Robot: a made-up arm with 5 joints. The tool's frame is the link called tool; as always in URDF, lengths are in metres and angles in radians. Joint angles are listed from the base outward.
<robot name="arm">
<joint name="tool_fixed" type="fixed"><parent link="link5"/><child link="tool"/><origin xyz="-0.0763 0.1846 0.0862"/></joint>
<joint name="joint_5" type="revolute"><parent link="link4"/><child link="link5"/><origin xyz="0.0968 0.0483 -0.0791"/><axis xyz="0 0 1"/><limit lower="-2.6" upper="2.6"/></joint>
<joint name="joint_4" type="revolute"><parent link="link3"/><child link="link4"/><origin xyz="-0.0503 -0.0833 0.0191"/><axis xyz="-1 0 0"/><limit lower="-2.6" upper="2.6"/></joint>
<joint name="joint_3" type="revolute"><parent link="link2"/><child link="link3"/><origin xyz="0.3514 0.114 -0.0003"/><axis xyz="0 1 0"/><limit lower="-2.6" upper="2.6"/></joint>
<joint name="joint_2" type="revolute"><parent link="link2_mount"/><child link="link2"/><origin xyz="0.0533 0.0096 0.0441"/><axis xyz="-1 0 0"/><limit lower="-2.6" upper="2.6"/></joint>
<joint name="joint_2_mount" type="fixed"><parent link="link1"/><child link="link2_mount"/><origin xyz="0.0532 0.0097 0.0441"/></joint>
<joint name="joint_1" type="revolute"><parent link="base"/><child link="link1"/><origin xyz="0 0 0.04"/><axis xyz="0 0 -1"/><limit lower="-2.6" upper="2.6"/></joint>
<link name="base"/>
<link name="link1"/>
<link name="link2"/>
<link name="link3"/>
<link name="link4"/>
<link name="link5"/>
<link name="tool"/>
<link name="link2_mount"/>
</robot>
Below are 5 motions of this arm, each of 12 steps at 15 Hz.
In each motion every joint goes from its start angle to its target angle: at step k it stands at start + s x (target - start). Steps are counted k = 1, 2, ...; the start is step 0. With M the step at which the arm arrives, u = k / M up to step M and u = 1 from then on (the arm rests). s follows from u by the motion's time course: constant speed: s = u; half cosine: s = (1 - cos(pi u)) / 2; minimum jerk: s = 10 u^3 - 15 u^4 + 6 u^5.
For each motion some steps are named. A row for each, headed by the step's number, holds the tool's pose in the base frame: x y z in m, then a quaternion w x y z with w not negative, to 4 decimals.
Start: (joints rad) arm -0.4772 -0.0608 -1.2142 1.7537 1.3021
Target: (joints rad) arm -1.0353 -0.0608 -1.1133 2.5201 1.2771
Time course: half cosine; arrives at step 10
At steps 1, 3, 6, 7, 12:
1: 0.3328 0.2469 -0.0139 0.6895 -0.7071 -0.0737 0.1386
3: 0.3067 0.2752 -0.0137 0.6713 -0.7272 -0.0630 0.1285
6: 0.2320 0.3307 -0.0120 0.6208 -0.7769 -0.0482 0.0934
7: 0.2064 0.3436 -0.0111 0.6041 -0.7916 -0.0472 0.0793
12: 0.1672 0.3586 -0.0093 0.5791 -0.8119 -0.0486 0.0555

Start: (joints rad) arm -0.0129 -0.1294 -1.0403 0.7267 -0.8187
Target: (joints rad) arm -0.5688 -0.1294 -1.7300 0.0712 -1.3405
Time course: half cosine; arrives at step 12
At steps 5, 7, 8, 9, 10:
5: 0.5105 0.3395 0.2920 0.6536 0.2175 -0.5510 -0.4712
7: 0.4012 0.3786 0.3337 0.6247 0.3996 -0.5244 -0.4184
8: 0.3487 0.3852 0.3457 0.6090 0.4794 -0.4988 -0.3880
9: 0.3045 0.3856 0.3521 0.5943 0.5442 -0.4707 -0.3593
10: 0.2717 0.3828 0.3547 0.5824 0.5913 -0.4456 -0.3356

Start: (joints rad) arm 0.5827 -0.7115 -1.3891 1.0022 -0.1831
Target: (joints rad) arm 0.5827 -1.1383 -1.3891 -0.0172 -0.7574
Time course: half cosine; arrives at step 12
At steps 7, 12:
7: 0.5059 -0.1987 0.3826 0.4061 0.2246 -0.5059 -0.7271
12: 0.3866 -0.2301 0.4199 0.2932 0.4653 -0.5034 -0.6664

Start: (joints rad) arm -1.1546 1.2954 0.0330 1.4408 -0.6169
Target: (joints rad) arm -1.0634 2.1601 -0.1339 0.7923 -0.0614
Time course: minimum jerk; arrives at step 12
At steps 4, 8, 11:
4: 0.3920 0.3983 0.0058 0.1701 -0.6720 -0.7186 0.0560
8: 0.4098 0.3246 0.0286 0.0943 -0.7761 -0.6191 0.0734
11: 0.4108 0.2976 0.0409 0.0632 -0.8118 -0.5747 0.0821

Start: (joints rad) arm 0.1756 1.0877 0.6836 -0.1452 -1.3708
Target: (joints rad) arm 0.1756 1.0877 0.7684 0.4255 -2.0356
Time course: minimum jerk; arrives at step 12
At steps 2, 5, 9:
2: 0.6456 -0.0990 -0.0821 0.4548 -0.5158 -0.0227 -0.7256
5: 0.6317 -0.1458 -0.0685 0.3635 -0.5810 -0.1013 -0.7211
9: 0.6169 -0.2004 -0.0165 0.2176 -0.6566 -0.2650 -0.6717

